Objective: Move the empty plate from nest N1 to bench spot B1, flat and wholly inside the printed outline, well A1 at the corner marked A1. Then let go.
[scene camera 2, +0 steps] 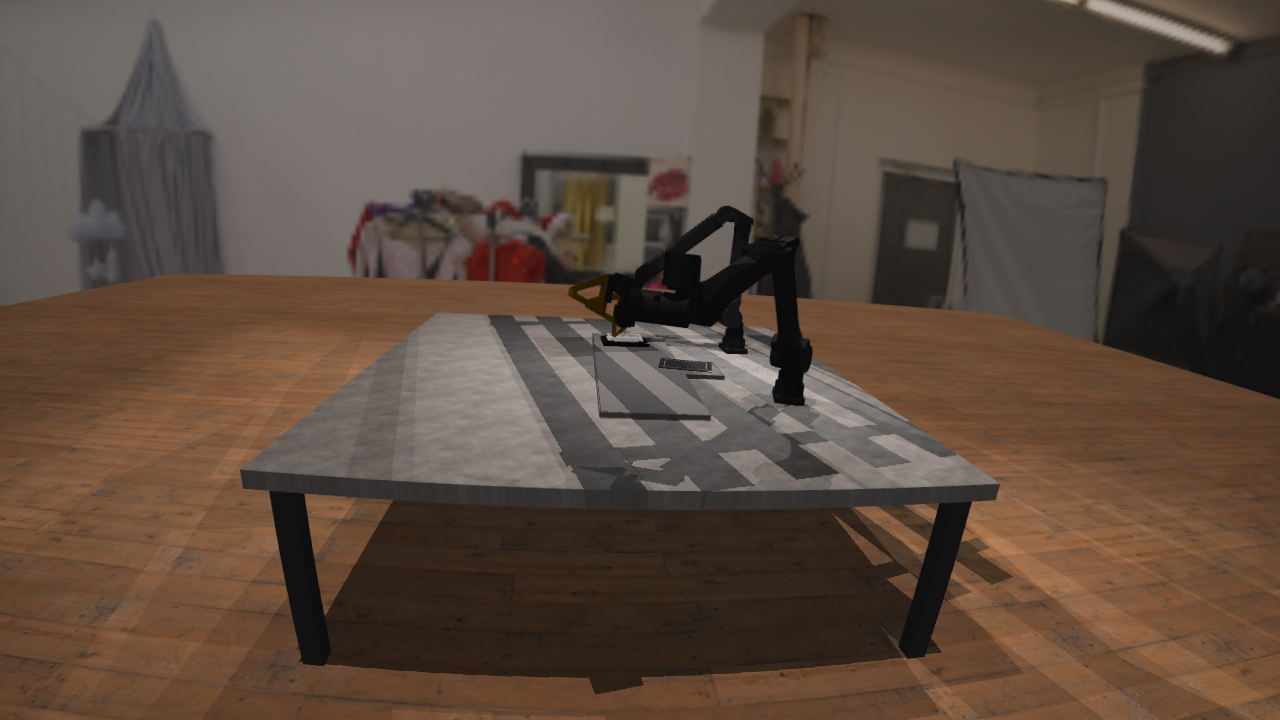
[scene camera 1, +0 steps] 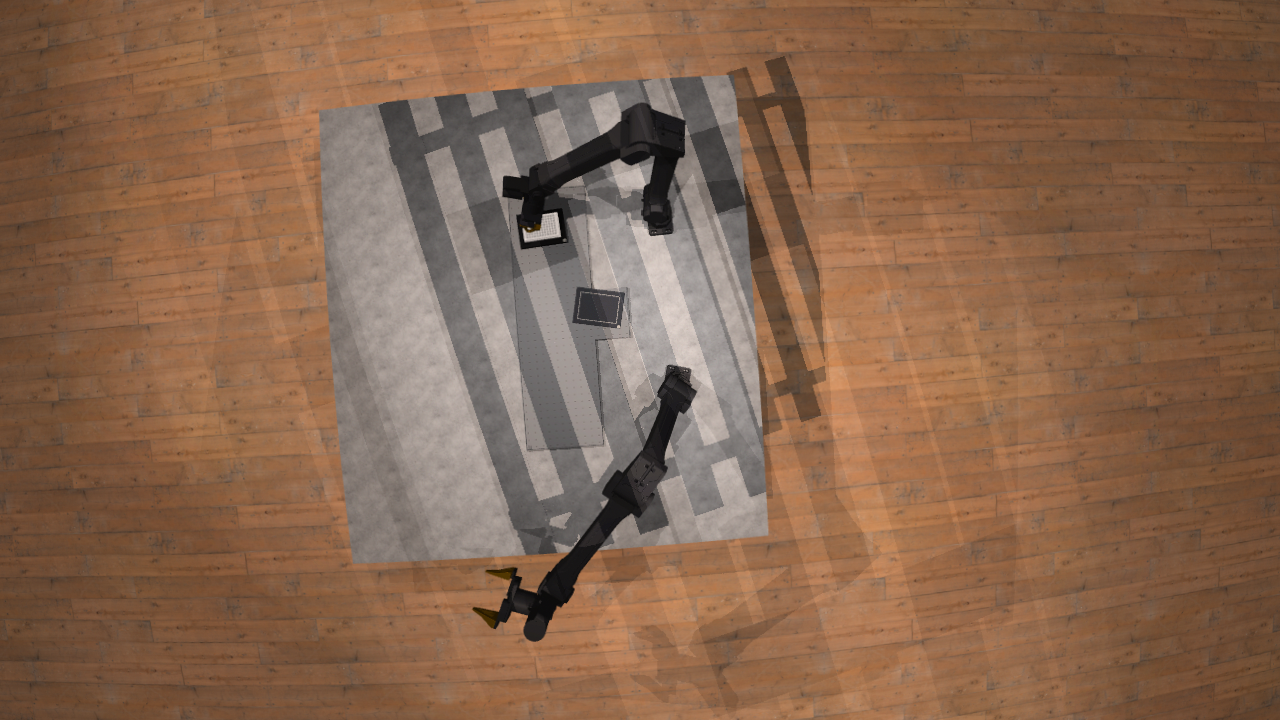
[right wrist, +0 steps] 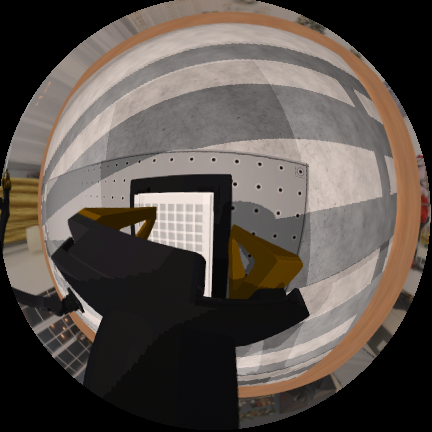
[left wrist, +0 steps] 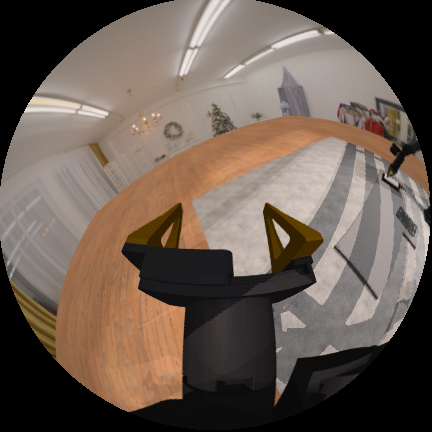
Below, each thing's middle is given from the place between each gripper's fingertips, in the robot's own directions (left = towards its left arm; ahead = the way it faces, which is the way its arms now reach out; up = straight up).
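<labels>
My left hand is 300 mm above the white well plate [right wrist: 183, 219], 210 mm past it and 1080 mm to the left of it.
The white well plate is 20 mm to the left of my right hand and 40 mm behind it. Going by its middle, the white well plate is nearer to my right hand than to my left hand.
</labels>
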